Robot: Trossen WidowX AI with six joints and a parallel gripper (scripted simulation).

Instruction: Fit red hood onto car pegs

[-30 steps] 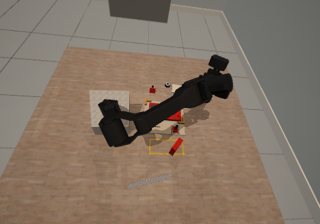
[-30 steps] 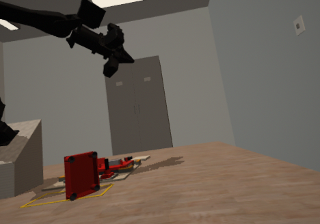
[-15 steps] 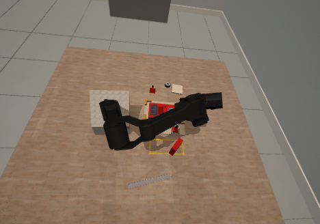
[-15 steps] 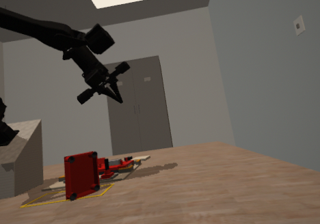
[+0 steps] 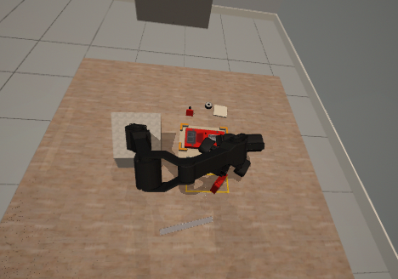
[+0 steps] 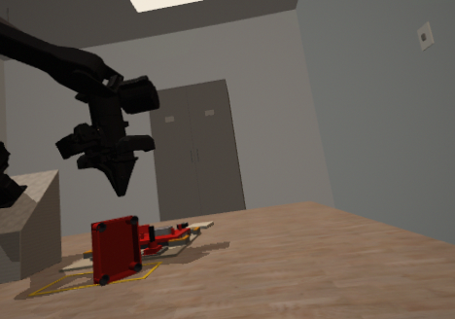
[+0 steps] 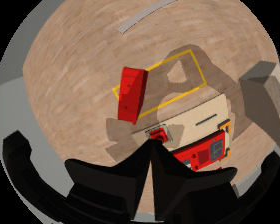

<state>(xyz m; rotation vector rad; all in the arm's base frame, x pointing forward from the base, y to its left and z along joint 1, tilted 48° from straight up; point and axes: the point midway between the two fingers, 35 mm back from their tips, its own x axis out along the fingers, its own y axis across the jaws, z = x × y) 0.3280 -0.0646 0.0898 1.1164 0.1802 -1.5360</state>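
Right now the red hood is 90 mm below my gripper tip, 40 mm to the right of it and 10 mm ahead of it. The rest, counted from my gripper tip: grey strip: 200 mm to the right, 130 mm below, 120 mm behind; then pale base plate: 170 mm to the left, 120 mm below, 30 mm behind; then grey engine block: 190 mm to the left, 110 mm below, 10 mm ahead.
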